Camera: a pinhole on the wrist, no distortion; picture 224 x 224 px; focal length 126.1 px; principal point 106.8 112.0 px. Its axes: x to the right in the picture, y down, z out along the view. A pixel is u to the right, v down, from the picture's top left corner.
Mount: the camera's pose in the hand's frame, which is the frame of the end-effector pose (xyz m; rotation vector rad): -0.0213 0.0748 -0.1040 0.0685 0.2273 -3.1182
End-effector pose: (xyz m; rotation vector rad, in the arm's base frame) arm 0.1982 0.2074 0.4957 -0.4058 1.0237 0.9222
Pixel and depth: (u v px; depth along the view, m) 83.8 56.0 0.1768
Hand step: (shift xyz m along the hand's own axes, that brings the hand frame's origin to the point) 0.0020 0.1272 0.0836
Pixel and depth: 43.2 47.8 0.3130
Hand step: 0.1203 0.1887 0.2355
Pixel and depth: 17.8 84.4 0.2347
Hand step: 0.1333 0.0934 0.1428
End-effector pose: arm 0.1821 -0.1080 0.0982 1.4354 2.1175 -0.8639
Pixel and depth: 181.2 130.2 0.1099
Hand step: -0.0905 0.0424 -0.0006
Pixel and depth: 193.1 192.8 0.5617
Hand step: -0.4230 -0.3671 0.3820
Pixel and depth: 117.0 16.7 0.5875
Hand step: -0.1016 0.4282 0.5388
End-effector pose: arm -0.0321 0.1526 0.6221 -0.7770 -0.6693 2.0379
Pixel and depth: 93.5 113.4 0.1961
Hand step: -0.0090 0.0444 0.0905
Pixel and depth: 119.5 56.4 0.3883
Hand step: -0.0799 0.1873 0.3028
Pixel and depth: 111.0 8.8 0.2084
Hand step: -0.0401 0.2132 0.1264
